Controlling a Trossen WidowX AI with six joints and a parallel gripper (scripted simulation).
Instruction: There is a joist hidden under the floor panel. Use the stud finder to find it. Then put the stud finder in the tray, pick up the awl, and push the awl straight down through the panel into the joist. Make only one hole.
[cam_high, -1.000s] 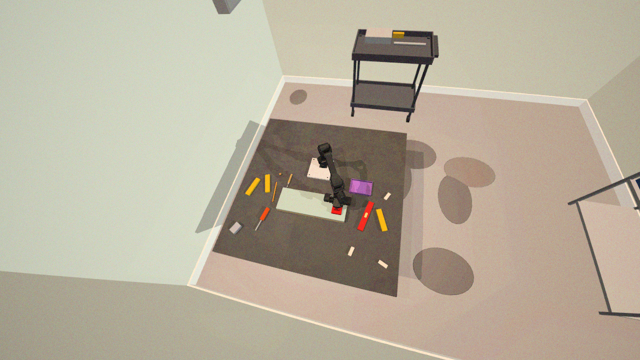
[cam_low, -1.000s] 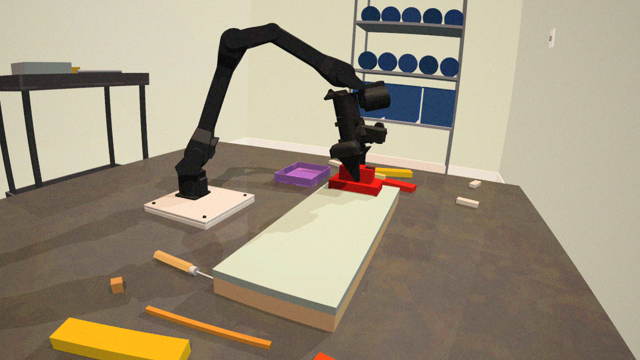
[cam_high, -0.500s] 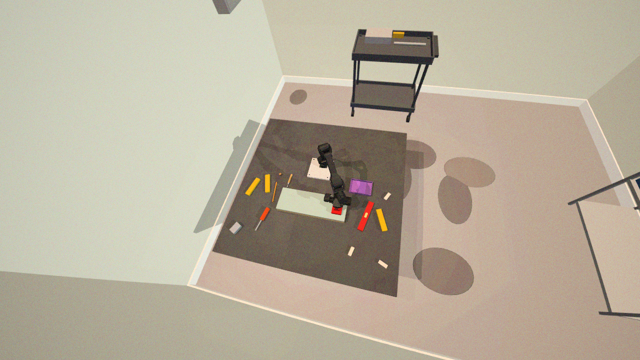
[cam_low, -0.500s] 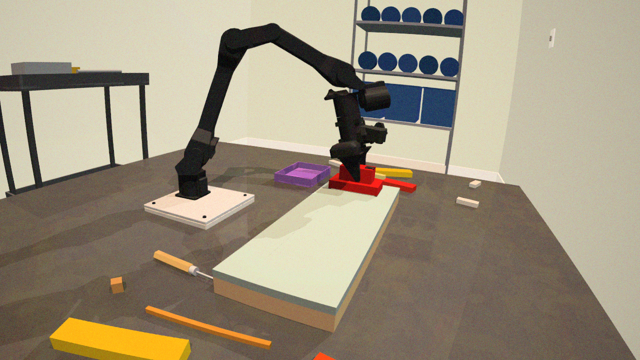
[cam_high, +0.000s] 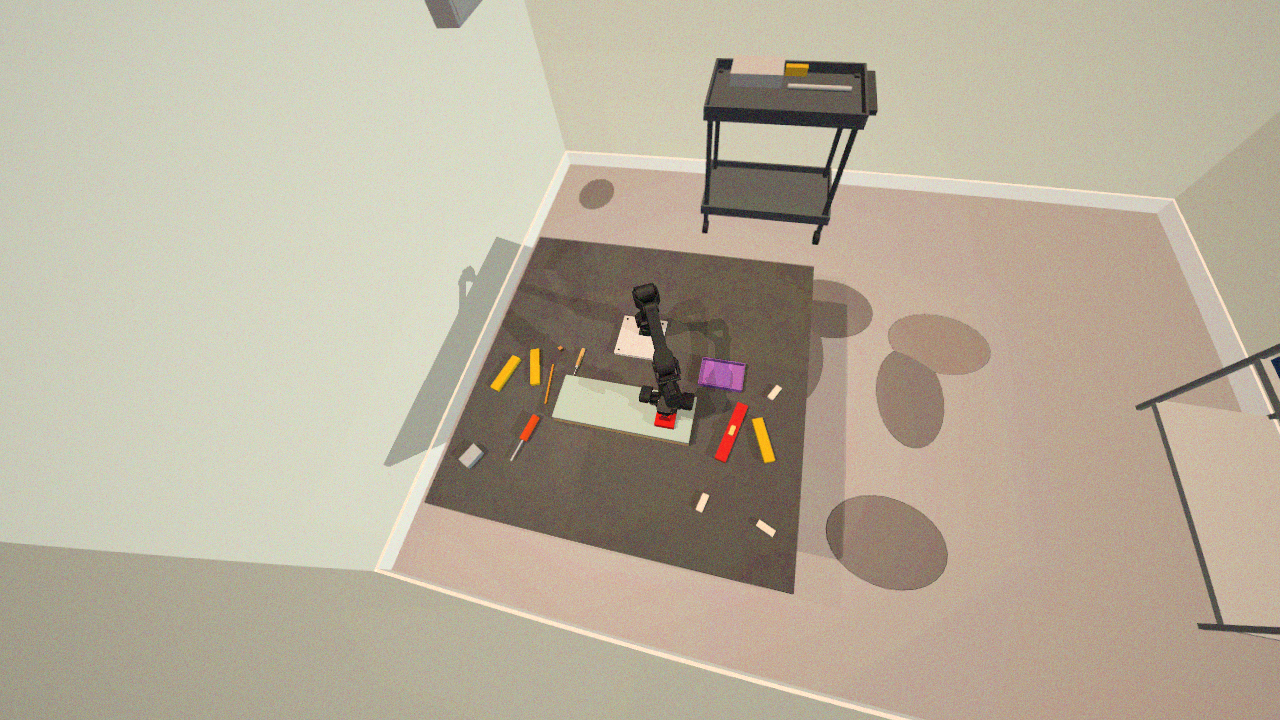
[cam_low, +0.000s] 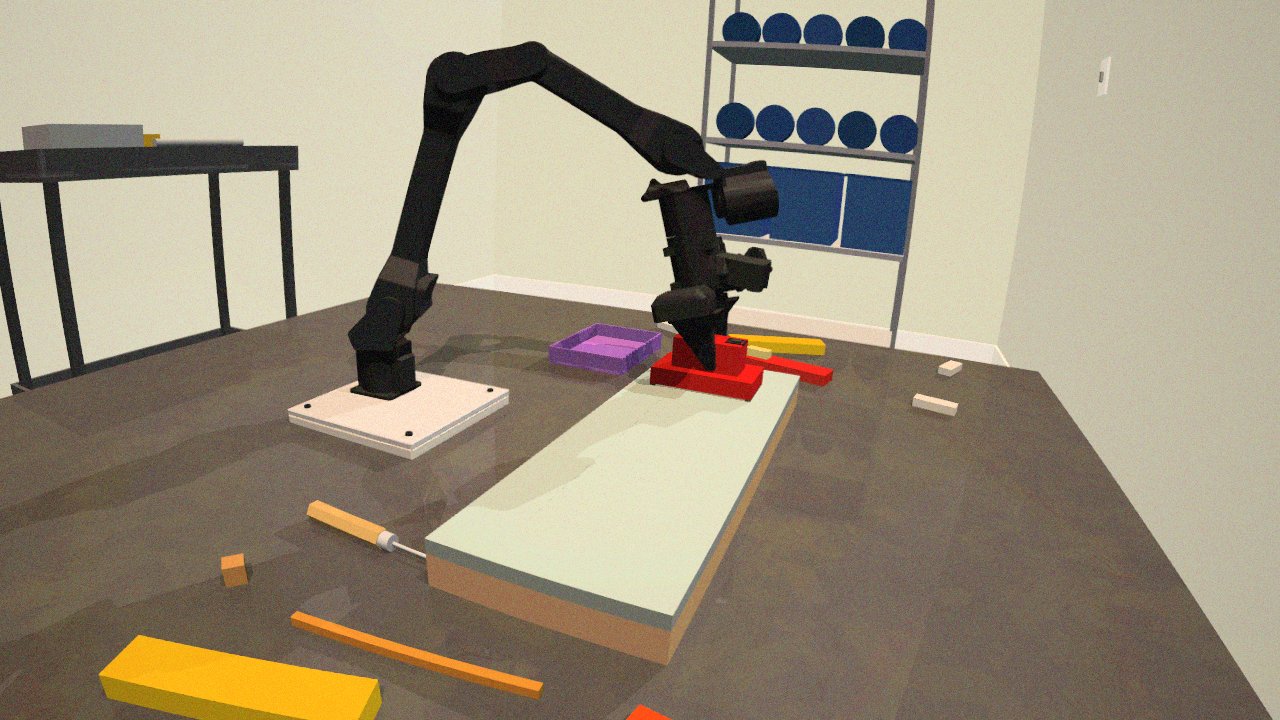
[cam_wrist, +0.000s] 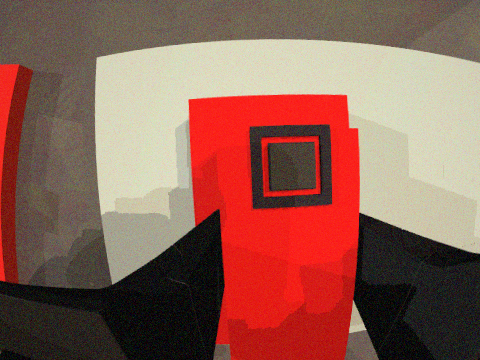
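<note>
Now: gripper tip 20 cm past the purple tray, 18 cm to the right of it and 5 cm above it. From my gripper tip the other things lie so: red stud finder: 1 cm ahead, 2 cm above; then red bar: 2 cm ahead, 24 cm to the left, 5 cm below; then square indicator light: 2 cm ahead, 3 cm above.
</note>
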